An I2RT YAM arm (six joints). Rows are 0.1 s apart.
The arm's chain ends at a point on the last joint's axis. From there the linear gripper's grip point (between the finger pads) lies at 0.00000 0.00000 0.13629 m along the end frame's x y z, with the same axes.
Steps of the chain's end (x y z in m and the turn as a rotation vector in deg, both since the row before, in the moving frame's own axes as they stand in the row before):
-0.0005 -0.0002 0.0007 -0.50 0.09 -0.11
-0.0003 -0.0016 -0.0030 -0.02 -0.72 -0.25
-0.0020 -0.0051 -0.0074 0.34 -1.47 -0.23
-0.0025 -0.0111 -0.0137 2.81 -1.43 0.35
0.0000 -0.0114 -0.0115 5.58 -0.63 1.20
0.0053 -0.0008 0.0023 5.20 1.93 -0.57
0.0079 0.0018 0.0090 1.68 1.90 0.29
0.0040 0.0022 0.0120 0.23 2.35 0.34
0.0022 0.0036 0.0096 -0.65 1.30 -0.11
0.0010 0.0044 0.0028 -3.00 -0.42 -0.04
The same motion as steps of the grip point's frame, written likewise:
-0.0003 0.0010 0.0007 -0.50 0.09 -0.11
-0.0020 -0.0015 -0.0030 -0.02 -0.72 -0.25
-0.0055 -0.0059 -0.0074 0.34 -1.47 -0.23
-0.0059 -0.0178 -0.0139 2.81 -1.43 0.35
-0.0014 -0.0247 -0.0122 5.58 -0.63 1.20
0.0098 -0.0132 0.0017 5.20 1.93 -0.57
0.0124 -0.0022 0.0089 1.68 1.90 0.29
0.0096 0.0017 0.0119 0.23 2.35 0.34
0.0053 0.0051 0.0096 -0.65 1.30 -0.11
0.0000 0.0115 0.0026 -3.00 -0.42 -0.04

